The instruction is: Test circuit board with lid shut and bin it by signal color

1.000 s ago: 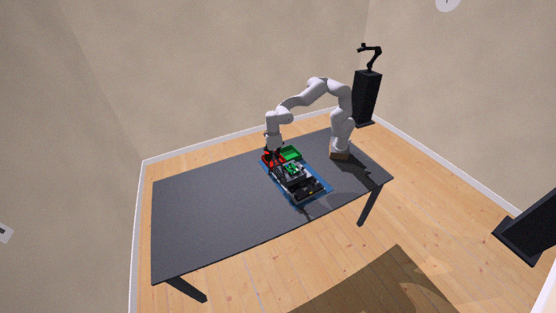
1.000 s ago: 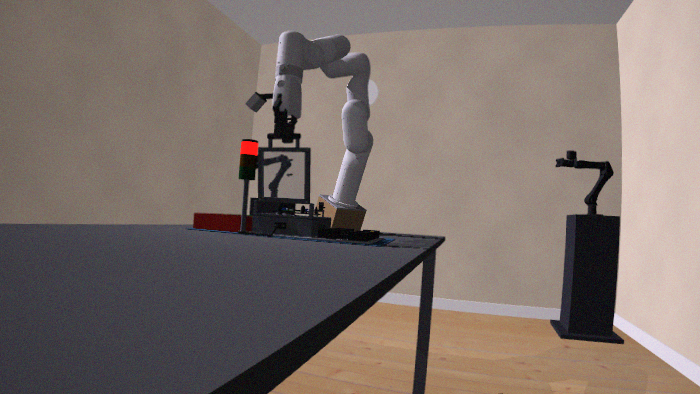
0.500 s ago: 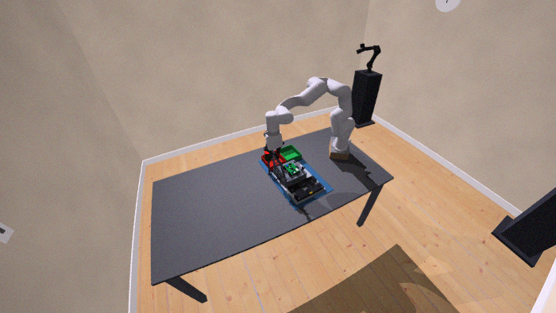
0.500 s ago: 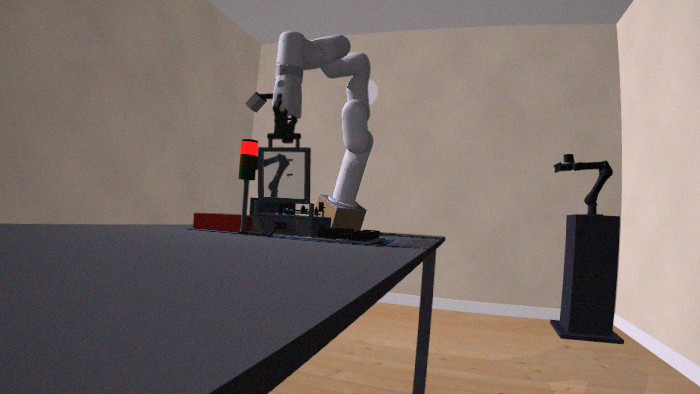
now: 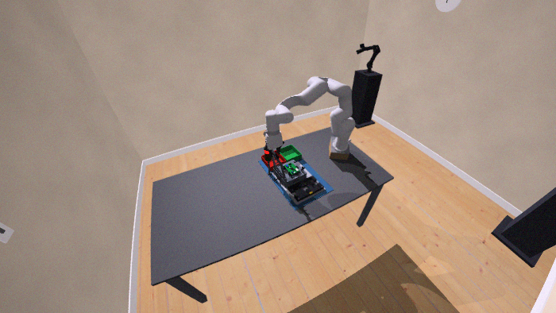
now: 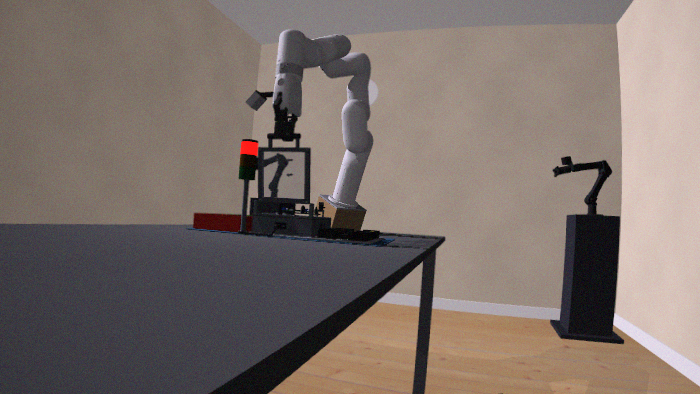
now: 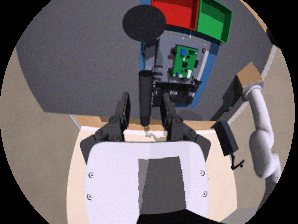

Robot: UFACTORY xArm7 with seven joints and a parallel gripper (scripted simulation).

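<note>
The green circuit board is 210 mm below my hand, 130 mm behind it and 10 mm to the right of it. Also, from my hand: red bin 270 mm below, 210 mm to the right, 60 mm behind; then tester plate 210 mm below, 130 mm behind, 10 mm to the right; then clear lid 100 mm below, 20 mm behind.
</note>
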